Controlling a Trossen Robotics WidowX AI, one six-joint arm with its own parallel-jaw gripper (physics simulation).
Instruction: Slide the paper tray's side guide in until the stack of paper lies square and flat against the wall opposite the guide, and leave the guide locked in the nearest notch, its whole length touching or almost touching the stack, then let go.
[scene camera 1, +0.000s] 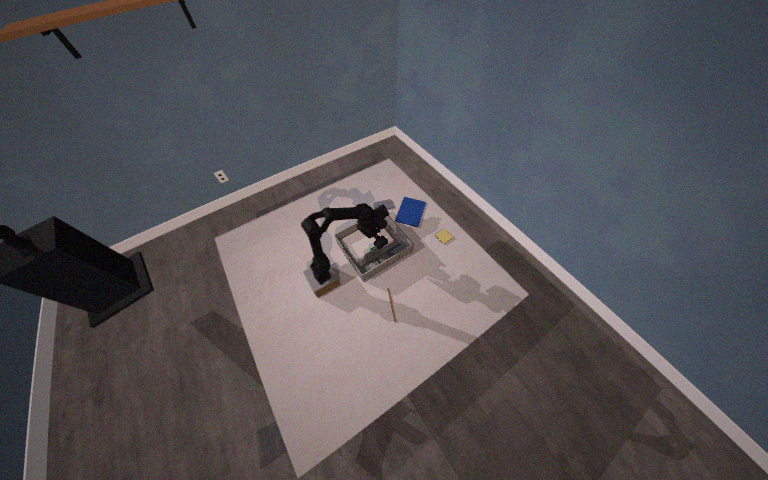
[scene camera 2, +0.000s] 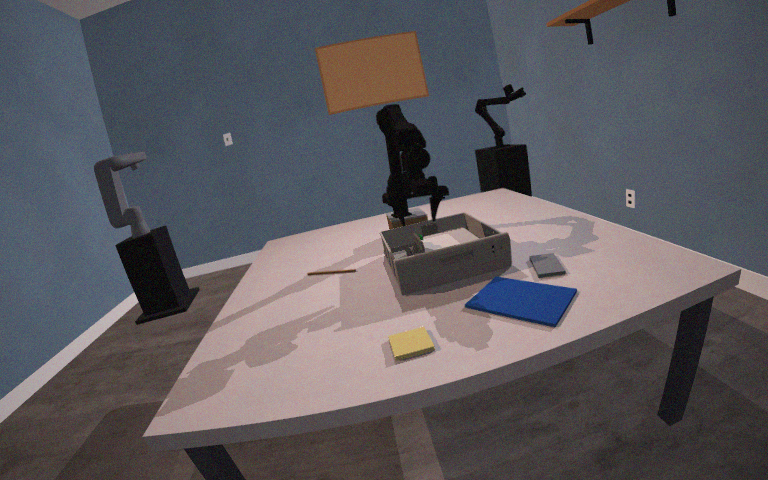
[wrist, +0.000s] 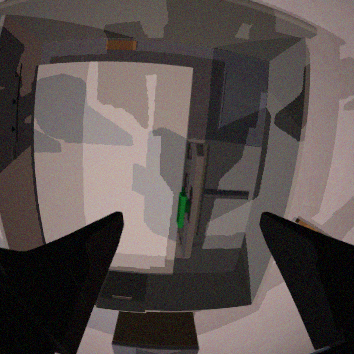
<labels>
My gripper is open, with nothing in its grasp. Also in view: a white paper stack. A blue book rests on the table. A yellow sticky pad rests on the table.
</labels>
